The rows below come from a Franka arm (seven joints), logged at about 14 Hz.
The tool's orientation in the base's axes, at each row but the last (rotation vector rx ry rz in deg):
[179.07 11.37 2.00]
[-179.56 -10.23 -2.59]
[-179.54 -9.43 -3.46]
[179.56 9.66 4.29]
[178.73 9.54 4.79]
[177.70 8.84 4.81]
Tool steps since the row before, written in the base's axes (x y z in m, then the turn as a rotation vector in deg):
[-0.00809 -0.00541 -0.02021 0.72 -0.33 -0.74]
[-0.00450 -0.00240 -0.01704 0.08 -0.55 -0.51]
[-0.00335 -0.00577 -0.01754 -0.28 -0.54 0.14]
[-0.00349 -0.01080 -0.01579 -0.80 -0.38 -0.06]
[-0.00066 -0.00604 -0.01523 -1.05 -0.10 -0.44]
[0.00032 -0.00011 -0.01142 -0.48 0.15 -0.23]
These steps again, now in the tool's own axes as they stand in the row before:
[-0.00914 0.00412 0.02006 0.66 0.41 0.76]
[-0.00523 0.00188 0.01689 0.00 0.56 0.51]
[-0.00461 0.00541 0.01737 -0.33 0.51 -0.15]
[-0.00537 0.01029 0.01560 -0.84 0.29 0.02]
[-0.00210 0.00564 0.01525 -1.08 -0.02 0.38]
[-0.00029 -0.00029 0.01142 -0.47 -0.20 0.20]

